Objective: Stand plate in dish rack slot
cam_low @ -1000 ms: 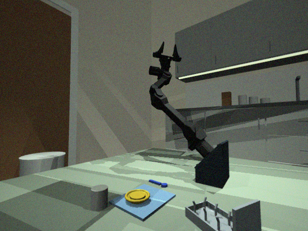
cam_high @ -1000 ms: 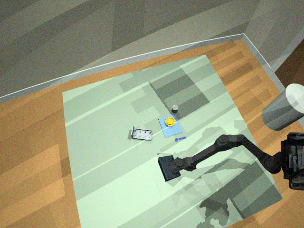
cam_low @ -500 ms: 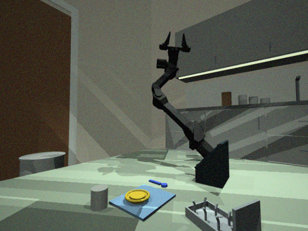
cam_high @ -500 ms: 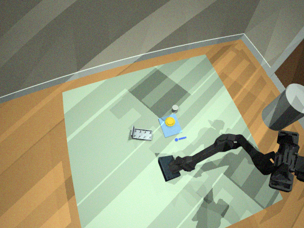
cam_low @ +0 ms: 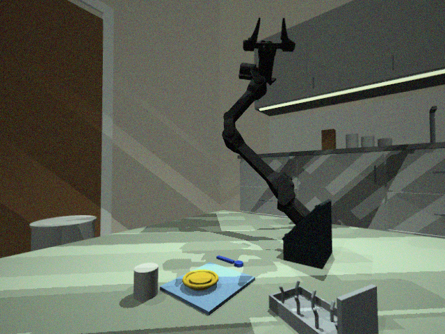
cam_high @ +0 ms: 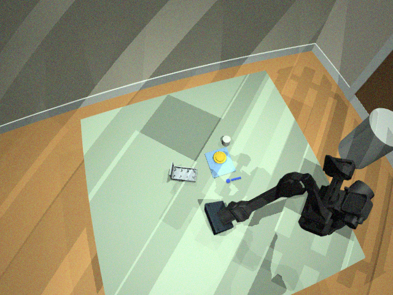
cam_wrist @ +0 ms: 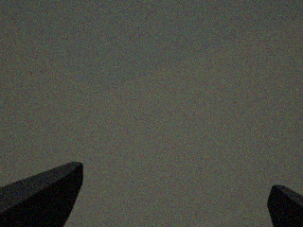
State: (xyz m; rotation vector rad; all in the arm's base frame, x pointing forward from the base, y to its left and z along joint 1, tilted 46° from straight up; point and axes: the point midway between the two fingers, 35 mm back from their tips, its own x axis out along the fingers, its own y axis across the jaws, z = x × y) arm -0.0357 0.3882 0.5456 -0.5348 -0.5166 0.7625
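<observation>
Right now my gripper tip is 76 cm above the yellow plate, 37 cm short of it and 3 cm to the left of it. Also, from my gripper tip: blue mat 77 cm below, 35 cm ahead, 2 cm to the right; grey dish rack 75 cm below, 37 cm ahead, 19 cm to the left; blue spoon 77 cm below, 23 cm ahead, 3 cm to the right.
</observation>
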